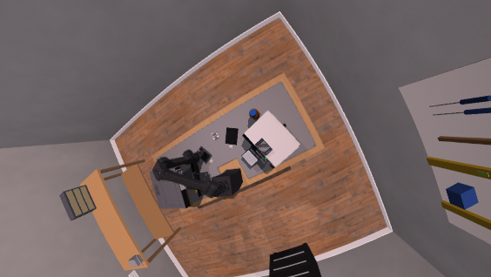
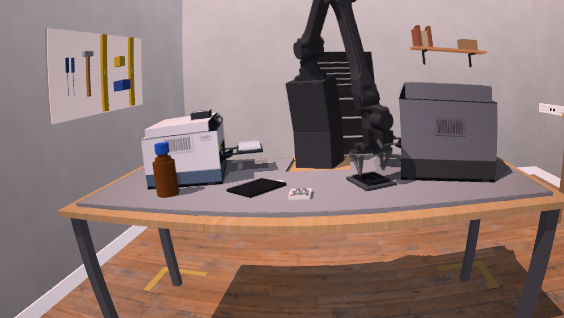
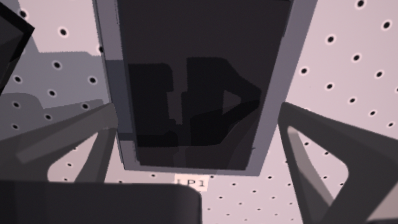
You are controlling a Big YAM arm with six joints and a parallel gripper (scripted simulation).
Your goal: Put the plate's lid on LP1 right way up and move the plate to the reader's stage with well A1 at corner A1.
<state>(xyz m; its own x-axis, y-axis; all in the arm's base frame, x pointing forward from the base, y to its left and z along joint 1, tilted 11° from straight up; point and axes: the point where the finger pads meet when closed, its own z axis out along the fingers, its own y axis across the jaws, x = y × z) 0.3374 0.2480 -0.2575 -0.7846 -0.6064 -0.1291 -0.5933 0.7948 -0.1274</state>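
My hand is 30 mm above the lid. Round my hand: LP1 pad: 40 mm below; flat black pad: 370 mm to the right, 80 mm ahead, 40 mm below; LP1 label: 90 mm behind, 60 mm to the right, 40 mm below.
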